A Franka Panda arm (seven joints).
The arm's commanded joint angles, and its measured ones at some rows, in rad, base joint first. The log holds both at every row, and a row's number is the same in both.
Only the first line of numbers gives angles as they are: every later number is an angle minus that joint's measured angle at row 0.
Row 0, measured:
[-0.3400 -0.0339 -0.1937 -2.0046 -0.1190 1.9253 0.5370]
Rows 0 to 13, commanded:
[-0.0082 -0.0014 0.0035 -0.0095 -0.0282 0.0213 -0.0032]
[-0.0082 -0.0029 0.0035 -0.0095 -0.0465 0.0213 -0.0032]
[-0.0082 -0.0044 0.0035 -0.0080 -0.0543 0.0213 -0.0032]
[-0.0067 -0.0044 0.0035 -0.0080 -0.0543 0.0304 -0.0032]
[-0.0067 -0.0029 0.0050 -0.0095 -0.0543 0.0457 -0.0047]
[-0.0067 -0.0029 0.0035 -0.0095 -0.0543 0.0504 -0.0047]
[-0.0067 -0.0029 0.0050 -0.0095 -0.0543 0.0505 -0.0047]
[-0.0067 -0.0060 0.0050 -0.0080 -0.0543 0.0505 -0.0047]
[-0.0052 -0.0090 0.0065 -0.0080 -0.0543 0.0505 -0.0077]
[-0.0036 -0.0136 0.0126 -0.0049 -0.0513 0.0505 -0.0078]
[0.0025 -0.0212 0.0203 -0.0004 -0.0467 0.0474 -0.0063]
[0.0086 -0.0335 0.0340 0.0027 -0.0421 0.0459 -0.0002]
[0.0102 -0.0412 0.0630 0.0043 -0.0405 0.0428 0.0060]
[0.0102 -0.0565 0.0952 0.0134 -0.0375 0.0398 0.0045]
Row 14, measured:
[0.0055 -0.0121 0.0246 0.0061 -0.0351 0.0342 -0.0001]
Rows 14 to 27, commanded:
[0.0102 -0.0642 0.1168 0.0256 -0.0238 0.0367 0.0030]
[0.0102 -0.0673 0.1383 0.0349 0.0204 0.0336 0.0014]
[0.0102 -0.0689 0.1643 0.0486 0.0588 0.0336 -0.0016]
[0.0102 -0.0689 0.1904 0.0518 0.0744 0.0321 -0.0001]
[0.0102 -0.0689 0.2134 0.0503 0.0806 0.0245 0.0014]
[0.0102 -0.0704 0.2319 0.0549 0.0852 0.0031 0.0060]
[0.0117 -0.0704 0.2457 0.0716 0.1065 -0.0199 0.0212]
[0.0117 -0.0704 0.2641 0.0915 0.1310 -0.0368 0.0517]
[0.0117 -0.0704 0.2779 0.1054 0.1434 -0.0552 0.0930]
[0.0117 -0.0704 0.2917 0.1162 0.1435 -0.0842 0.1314]
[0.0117 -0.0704 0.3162 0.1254 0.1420 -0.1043 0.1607]
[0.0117 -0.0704 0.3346 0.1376 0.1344 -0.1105 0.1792]
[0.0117 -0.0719 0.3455 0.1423 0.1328 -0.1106 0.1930]
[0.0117 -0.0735 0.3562 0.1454 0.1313 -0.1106 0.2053]
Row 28, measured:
[0.0213 -0.0740 0.3156 0.1132 0.1286 -0.0808 0.1552]
